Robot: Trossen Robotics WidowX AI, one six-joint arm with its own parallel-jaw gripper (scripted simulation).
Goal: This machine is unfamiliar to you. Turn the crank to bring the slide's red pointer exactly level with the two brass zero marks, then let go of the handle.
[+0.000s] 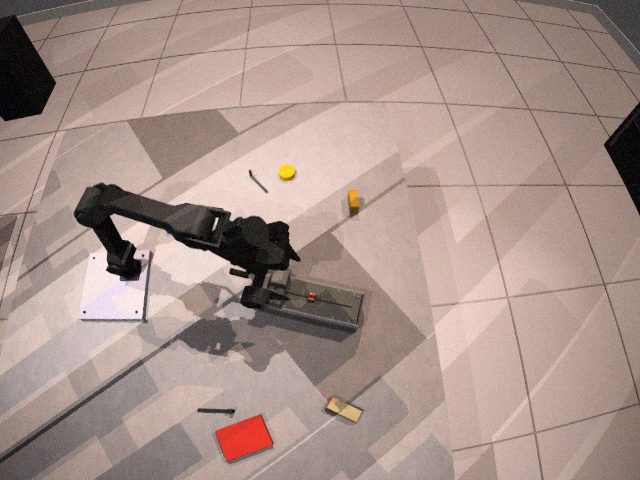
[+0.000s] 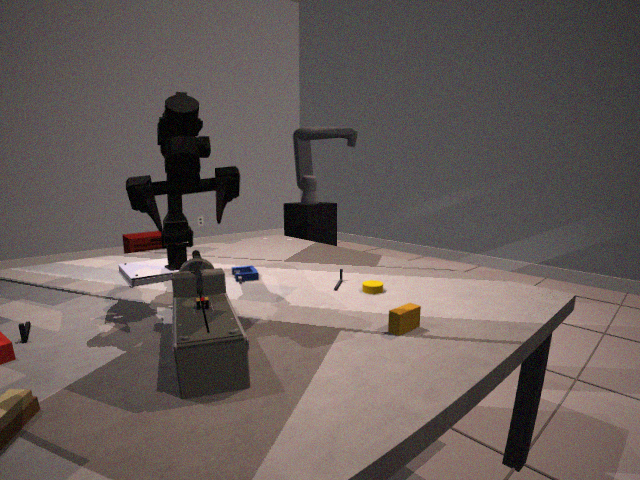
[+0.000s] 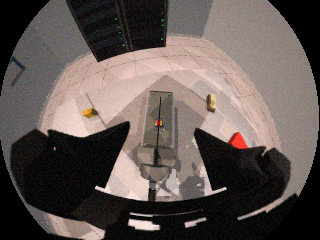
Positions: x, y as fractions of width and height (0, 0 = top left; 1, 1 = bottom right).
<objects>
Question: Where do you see a machine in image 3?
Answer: At 0.49, 0.65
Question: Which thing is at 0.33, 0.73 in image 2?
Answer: A machine.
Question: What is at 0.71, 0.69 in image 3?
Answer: My gripper.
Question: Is my gripper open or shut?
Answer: Open.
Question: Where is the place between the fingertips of my gripper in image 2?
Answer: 0.30, 0.47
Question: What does my gripper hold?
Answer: Nothing.
</objects>
